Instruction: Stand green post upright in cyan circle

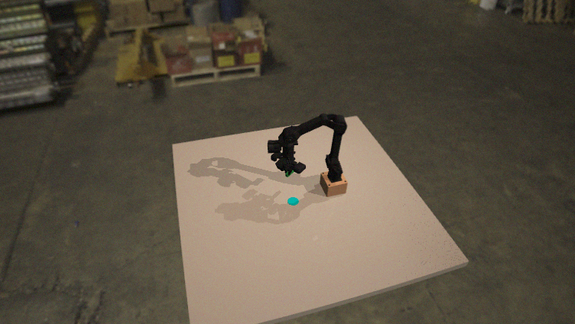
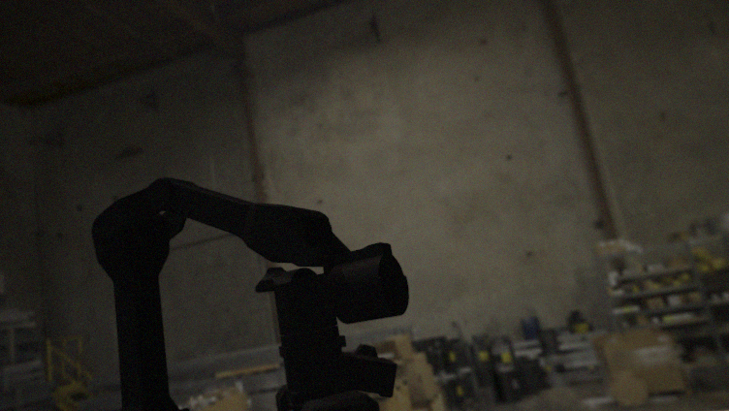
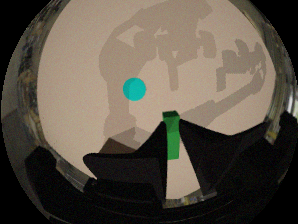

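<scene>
Now: gripper tip 13 cm above the cyan circle, 7 cm to the right of it and 1 cm past it. The rest, counted from my gripper tip: green post: 2 cm behind, 1 cm to the right.
</scene>
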